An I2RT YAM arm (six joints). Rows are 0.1 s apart.
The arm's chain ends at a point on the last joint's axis. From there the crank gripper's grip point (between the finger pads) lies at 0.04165 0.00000 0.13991 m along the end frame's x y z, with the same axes.
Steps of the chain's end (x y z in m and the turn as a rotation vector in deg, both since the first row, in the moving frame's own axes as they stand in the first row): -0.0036, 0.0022, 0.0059, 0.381, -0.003, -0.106; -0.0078, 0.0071, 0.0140, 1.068, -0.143, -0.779; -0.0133, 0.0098, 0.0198, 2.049, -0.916, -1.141; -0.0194, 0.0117, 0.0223, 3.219, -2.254, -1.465
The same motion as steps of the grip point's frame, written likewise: -0.0036, 0.0012, 0.0059, 0.381, -0.003, -0.106; -0.0082, 0.0039, 0.0141, 1.068, -0.143, -0.779; -0.0156, 0.0040, 0.0203, 2.049, -0.916, -1.141; -0.0250, 0.0028, 0.0236, 3.219, -2.254, -1.465
